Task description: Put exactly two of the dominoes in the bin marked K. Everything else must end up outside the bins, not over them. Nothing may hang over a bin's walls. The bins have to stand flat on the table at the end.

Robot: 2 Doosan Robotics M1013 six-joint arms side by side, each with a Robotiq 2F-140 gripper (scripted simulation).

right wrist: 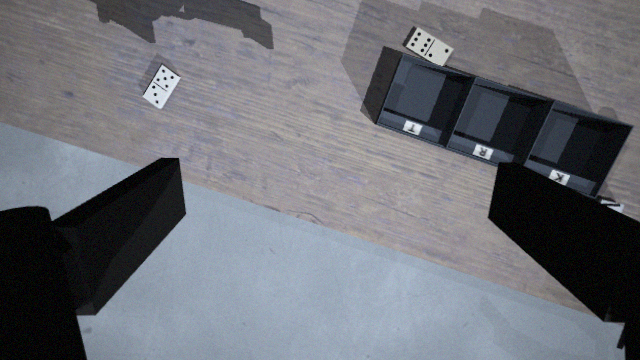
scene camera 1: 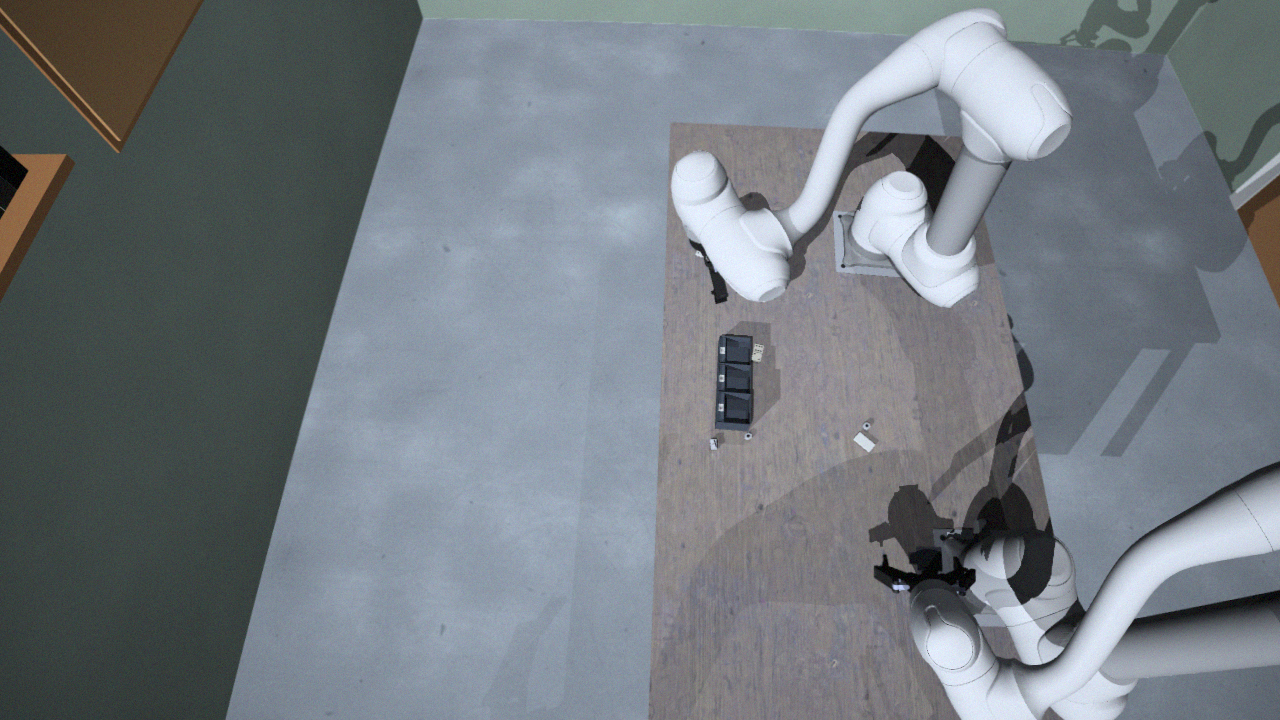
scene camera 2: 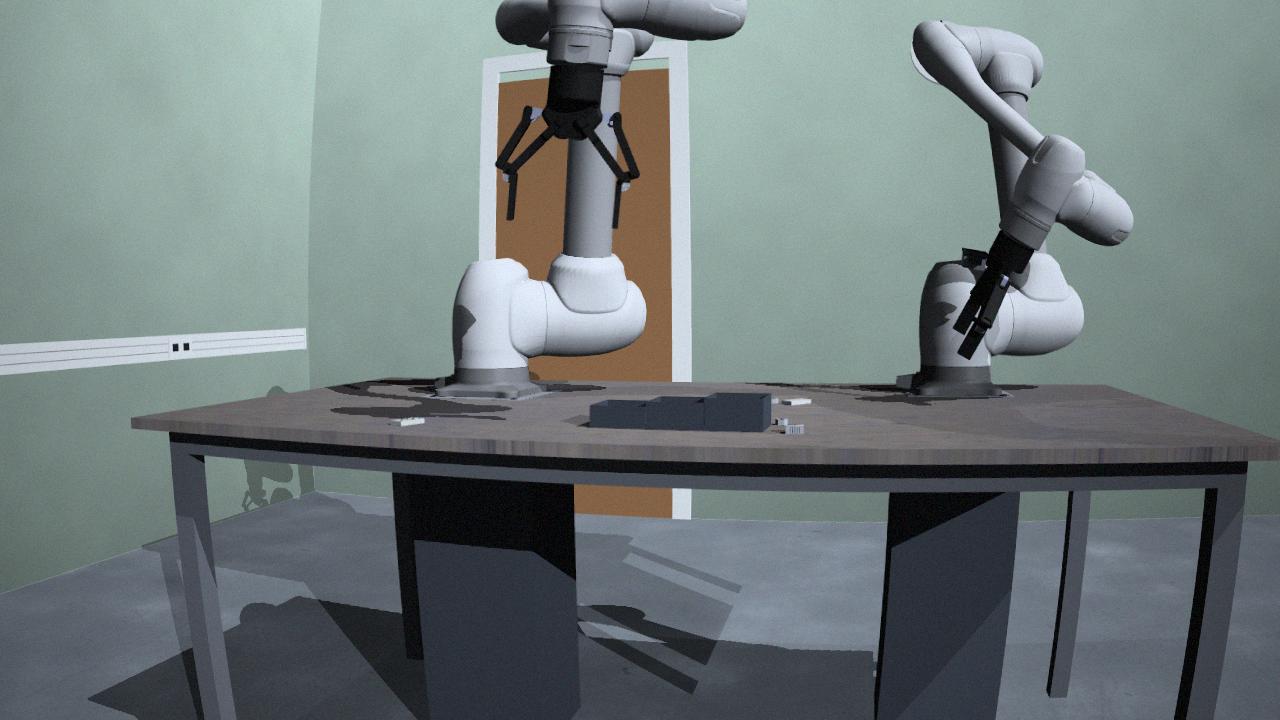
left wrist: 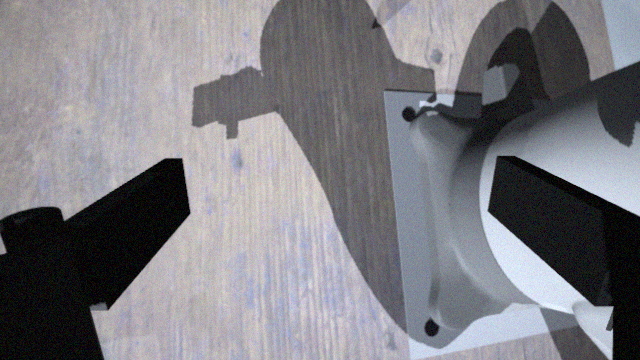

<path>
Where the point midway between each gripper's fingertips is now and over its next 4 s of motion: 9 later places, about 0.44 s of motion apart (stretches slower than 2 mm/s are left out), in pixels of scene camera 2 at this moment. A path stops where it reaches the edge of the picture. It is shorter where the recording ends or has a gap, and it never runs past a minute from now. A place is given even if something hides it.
My left gripper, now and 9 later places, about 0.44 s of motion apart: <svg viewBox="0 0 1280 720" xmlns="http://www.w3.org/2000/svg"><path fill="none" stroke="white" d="M960 343L960 323L960 289L958 288L946 288L927 287L901 286L868 284L833 283L795 282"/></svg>
My right gripper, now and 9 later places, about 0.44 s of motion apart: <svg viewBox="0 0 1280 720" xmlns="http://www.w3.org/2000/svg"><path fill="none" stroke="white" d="M562 223L555 221L547 219L535 215L520 211L504 207L486 202L468 196L450 191L433 186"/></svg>
</path>
